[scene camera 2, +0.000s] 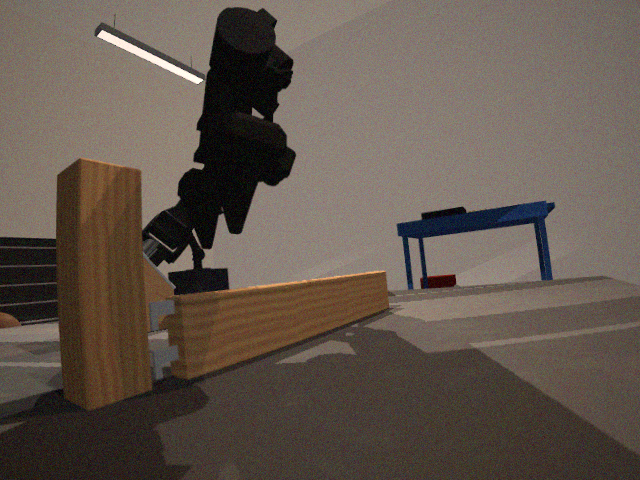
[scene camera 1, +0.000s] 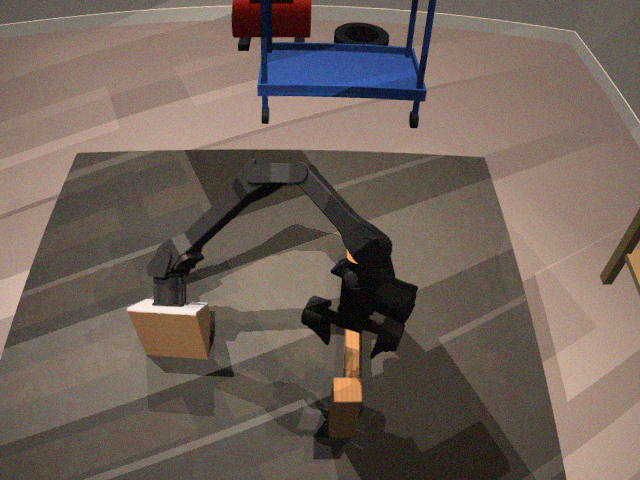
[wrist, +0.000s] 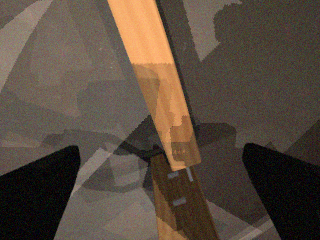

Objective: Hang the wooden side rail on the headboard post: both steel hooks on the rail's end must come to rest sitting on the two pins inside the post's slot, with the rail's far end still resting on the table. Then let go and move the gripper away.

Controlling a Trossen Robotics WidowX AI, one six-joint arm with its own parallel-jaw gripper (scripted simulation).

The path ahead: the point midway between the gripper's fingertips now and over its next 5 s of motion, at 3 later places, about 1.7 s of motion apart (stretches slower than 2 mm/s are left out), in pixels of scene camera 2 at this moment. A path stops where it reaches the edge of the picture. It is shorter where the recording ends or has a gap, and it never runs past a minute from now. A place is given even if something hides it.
My gripper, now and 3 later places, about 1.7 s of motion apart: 219, 242; 238, 312; 233, 338; 226, 337
